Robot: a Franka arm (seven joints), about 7 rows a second.
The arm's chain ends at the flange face. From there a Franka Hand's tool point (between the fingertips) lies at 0.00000 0.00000 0.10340 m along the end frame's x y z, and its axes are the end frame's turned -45 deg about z.
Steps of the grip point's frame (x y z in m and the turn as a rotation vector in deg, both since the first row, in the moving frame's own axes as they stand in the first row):
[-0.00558 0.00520 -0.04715 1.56 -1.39 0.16]
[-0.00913 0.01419 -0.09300 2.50 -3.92 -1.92]
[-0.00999 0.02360 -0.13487 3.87 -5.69 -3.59]
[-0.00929 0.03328 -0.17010 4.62 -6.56 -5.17]
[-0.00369 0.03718 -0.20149 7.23 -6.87 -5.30]
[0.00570 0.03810 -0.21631 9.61 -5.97 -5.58]
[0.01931 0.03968 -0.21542 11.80 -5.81 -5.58]
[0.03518 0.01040 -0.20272 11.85 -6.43 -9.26]
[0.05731 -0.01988 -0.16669 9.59 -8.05 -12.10]
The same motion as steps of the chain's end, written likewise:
[0.00349 0.00784 -0.04708 0.12 -2.09 0.16]
[0.01173 0.01454 -0.09266 -1.00 -4.54 -1.92]
[0.02171 0.02105 -0.13413 -1.29 -6.76 -3.59]
[0.03105 0.02700 -0.16909 -1.37 -7.91 -5.17]
[0.04158 0.02853 -0.19993 0.25 -9.97 -5.30]
[0.05092 0.02655 -0.21430 2.57 -11.02 -5.58]
[0.06432 0.02088 -0.21271 4.24 -12.45 -5.58]
[0.05580 -0.01257 -0.19988 3.83 -12.93 -9.26]
[0.04884 -0.05501 -0.16424 1.09 -12.47 -12.10]

